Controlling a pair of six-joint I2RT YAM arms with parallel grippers.
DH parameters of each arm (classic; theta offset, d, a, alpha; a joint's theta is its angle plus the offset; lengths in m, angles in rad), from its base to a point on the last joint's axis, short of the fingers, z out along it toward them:
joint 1: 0 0.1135 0.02 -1.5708
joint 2: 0 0 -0.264 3.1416
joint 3: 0.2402 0 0.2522 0
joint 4: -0.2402 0 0.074 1.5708
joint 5: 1.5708 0 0 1.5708
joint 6: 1.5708 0.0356 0 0
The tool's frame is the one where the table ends.
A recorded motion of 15 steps. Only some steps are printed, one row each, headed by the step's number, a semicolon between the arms.
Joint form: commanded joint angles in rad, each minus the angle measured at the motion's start. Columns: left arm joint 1, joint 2, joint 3, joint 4, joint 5, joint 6; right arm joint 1, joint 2, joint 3, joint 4, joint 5, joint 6.
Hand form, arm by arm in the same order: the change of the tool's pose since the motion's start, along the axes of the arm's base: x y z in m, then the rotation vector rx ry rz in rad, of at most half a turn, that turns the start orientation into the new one. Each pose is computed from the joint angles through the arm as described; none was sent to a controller.
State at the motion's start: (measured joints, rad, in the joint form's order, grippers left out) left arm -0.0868 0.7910 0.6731 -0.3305 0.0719 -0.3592; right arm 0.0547 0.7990 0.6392 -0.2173 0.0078 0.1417
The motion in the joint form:
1: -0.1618 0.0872 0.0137 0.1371 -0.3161 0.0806; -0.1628 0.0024 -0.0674 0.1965 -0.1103 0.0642
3: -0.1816 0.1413 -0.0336 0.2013 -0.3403 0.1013; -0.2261 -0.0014 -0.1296 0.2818 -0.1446 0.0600
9: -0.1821 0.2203 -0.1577 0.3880 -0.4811 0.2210; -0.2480 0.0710 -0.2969 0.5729 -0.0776 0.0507
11: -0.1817 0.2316 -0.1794 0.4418 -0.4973 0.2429; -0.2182 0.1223 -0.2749 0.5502 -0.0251 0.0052
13: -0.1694 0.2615 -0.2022 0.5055 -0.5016 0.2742; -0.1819 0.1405 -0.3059 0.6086 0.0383 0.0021
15: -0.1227 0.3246 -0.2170 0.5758 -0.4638 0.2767; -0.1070 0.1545 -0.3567 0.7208 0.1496 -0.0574
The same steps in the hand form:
1: 0.0173 -0.0234 0.0037 0.1890 -0.0887 0.0951; 0.0049 -0.0274 -0.0039 0.0918 -0.1260 -0.0773
3: 0.0257 -0.0290 -0.0166 0.2280 -0.0573 0.0848; 0.0032 -0.0384 -0.0164 0.0912 -0.1550 -0.1050
9: 0.0338 -0.0265 -0.0563 0.4012 -0.0441 0.1588; 0.0074 -0.0460 -0.0576 0.0558 -0.2079 -0.1860
11: 0.0350 -0.0261 -0.0607 0.4208 -0.0623 0.1688; 0.0153 -0.0431 -0.0618 0.0041 -0.1537 -0.1953
13: 0.0385 -0.0241 -0.0682 0.4479 -0.0688 0.1740; 0.0160 -0.0379 -0.0696 -0.0151 -0.1621 -0.2188
15: 0.0474 -0.0165 -0.0796 0.4387 -0.0543 0.1827; 0.0145 -0.0263 -0.0773 -0.0954 -0.2049 -0.2354

